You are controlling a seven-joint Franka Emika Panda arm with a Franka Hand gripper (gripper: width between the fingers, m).
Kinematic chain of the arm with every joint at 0, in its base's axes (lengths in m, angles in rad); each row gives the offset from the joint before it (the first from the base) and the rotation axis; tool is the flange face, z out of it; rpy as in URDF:
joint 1: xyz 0 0 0.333 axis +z
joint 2: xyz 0 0 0 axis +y
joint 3: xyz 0 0 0.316 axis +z
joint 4: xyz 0.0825 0 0 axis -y
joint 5: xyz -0.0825 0 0.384 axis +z
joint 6: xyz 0 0 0 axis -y
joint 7: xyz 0.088 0 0 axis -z
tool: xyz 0 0 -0.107 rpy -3.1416 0 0
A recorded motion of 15 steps. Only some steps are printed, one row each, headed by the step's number.
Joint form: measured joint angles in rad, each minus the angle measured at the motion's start. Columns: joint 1, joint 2, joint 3, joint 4, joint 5, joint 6, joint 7.
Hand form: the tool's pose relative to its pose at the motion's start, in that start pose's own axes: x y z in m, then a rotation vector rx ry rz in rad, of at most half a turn. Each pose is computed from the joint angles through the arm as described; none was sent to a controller.
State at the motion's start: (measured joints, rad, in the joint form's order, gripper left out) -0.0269 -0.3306 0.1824 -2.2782 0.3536 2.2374 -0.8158
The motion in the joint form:
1: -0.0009 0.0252 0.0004 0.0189 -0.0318 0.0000 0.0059
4: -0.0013 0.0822 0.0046 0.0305 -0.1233 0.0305 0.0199
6: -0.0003 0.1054 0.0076 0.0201 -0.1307 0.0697 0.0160
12: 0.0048 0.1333 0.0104 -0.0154 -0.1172 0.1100 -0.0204
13: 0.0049 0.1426 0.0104 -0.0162 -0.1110 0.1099 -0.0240
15: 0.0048 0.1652 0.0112 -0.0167 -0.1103 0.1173 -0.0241
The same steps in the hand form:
1: 0.0035 0.0054 0.0043 -0.0105 -0.0204 -0.0118
4: 0.0049 0.0155 0.0254 -0.0473 -0.0800 -0.0497
6: 0.0039 0.0183 0.0382 -0.0551 -0.0802 -0.0568
12: -0.0050 0.0167 0.0635 -0.0332 -0.0924 -0.0796
13: -0.0062 0.0173 0.0684 -0.0229 -0.0961 -0.0767
15: -0.0081 0.0192 0.0791 -0.0114 -0.1062 -0.0721

